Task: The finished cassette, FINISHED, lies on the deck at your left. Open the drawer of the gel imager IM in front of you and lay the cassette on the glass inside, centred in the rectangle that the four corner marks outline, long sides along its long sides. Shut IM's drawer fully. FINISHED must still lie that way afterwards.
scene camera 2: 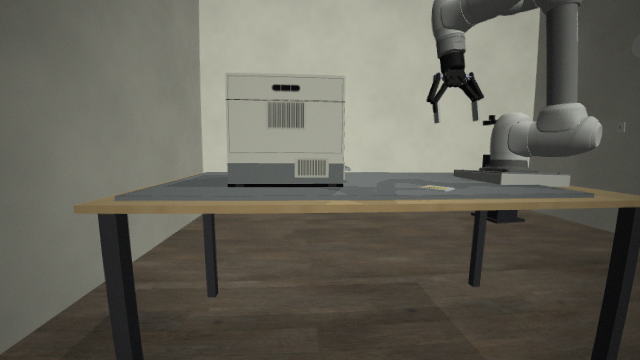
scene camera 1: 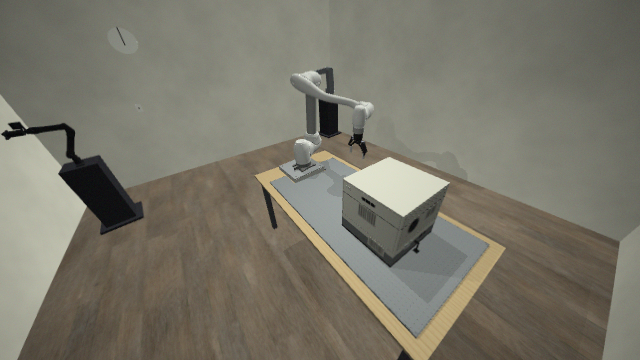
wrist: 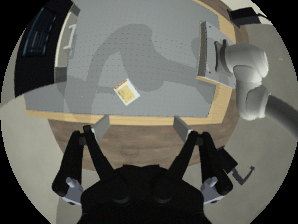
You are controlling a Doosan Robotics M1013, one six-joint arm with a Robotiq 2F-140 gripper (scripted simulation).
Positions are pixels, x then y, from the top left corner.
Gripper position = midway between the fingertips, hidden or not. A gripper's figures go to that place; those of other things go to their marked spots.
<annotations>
The gripper (scene camera 2: 457, 121) is 101 cm from the lens. A gel imager IM (scene camera 2: 283, 130): 93 cm from the lens.
</annotations>
